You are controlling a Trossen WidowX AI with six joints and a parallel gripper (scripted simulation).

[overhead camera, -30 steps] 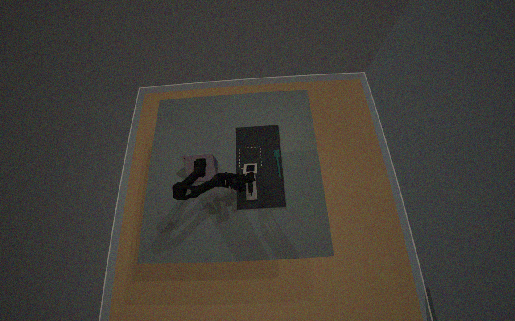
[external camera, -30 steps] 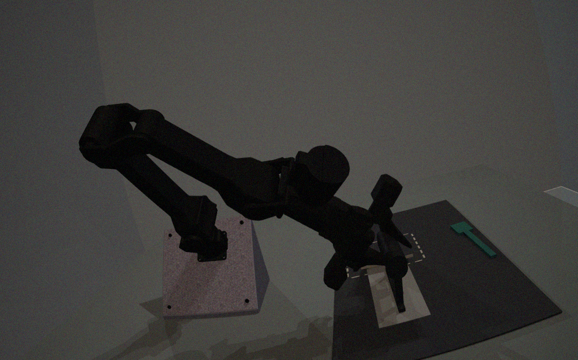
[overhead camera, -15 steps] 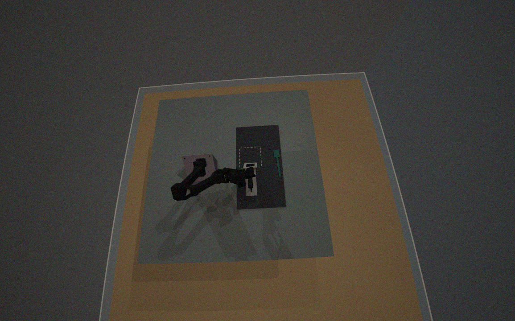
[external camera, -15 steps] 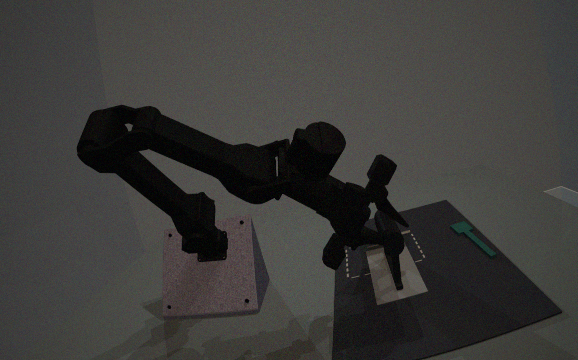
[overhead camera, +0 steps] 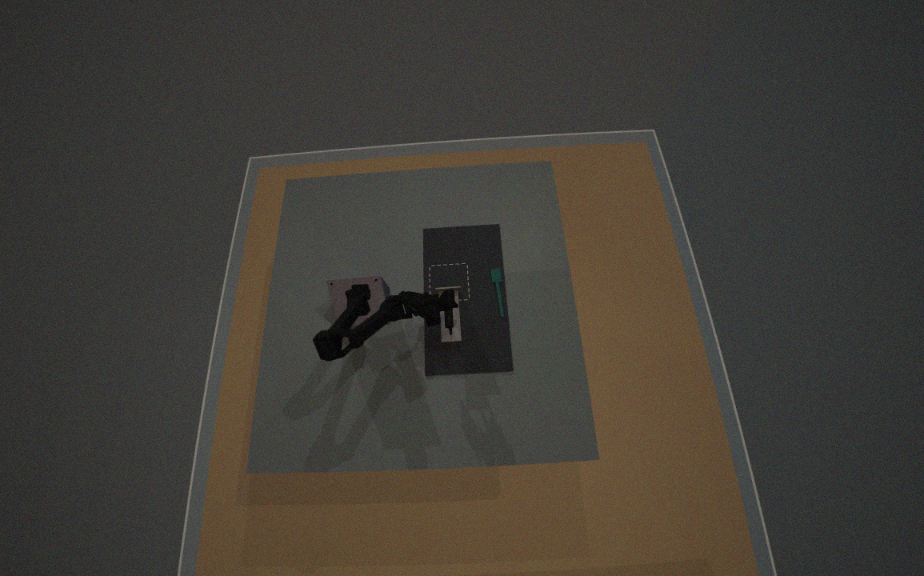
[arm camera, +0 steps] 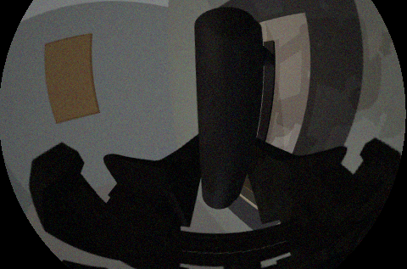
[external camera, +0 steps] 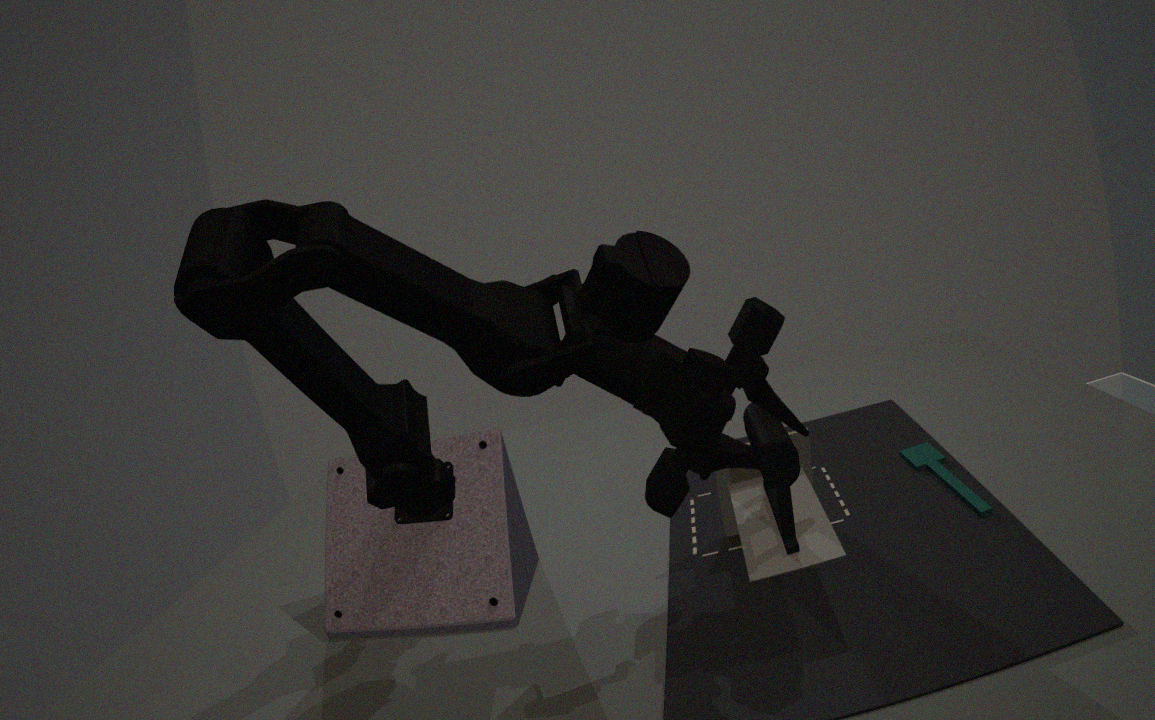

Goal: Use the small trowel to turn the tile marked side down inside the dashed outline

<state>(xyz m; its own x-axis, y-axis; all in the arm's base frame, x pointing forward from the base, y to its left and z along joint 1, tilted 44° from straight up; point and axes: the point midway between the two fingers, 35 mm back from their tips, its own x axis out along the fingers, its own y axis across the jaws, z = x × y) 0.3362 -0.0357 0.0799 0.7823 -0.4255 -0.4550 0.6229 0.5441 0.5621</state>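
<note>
Right now the tile is 90 mm to the left of my gripper tip, 60 mm below it and 30 mm behind it. From my gripper tip the other things lie so: dark mat 130 mm below, 80 mm to the left, 40 mm ahead; teal t-shaped piece 180 mm ahead, 110 mm to the left, 110 mm below; trowel 20 mm behind, 10 mm below.
</note>
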